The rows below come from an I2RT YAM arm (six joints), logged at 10 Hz.
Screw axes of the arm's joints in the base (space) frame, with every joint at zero. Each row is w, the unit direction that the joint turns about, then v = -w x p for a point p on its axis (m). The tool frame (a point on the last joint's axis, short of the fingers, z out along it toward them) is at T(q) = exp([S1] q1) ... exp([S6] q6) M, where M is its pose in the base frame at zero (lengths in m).
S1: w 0 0 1 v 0 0 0
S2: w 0 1 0 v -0.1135 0 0.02
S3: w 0 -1 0 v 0.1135 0 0.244
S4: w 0 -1 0 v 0.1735 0 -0.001
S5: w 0 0 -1 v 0 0.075 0
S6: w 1 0 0 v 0 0.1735 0
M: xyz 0.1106 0 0.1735 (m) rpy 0 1.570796 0 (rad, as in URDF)
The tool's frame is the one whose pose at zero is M.
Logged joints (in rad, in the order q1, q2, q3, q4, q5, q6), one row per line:
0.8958, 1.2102, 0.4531, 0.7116, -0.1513, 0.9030
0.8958, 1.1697, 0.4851, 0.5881, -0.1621, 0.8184
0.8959, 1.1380, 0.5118, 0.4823, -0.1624, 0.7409
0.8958, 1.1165, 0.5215, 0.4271, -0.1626, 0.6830
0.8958, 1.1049, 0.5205, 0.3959, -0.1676, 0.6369
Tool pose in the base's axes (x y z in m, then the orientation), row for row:
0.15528, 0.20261, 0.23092, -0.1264, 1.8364, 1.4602
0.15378, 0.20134, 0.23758, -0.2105, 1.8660, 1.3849
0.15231, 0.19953, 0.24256, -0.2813, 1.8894, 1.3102
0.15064, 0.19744, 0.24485, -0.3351, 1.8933, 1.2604
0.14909, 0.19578, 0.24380, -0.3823, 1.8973, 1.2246
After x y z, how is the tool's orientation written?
As a rotation vector, in radians.
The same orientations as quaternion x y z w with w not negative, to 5 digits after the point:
-0.04963, 0.72110, 0.57338, 0.38574
-0.08295, 0.73530, 0.54572, 0.39324
-0.11125, 0.74722, 0.51816, 0.40100
-0.13301, 0.75152, 0.50030, 0.40894
-0.15203, 0.75449, 0.48698, 0.41290

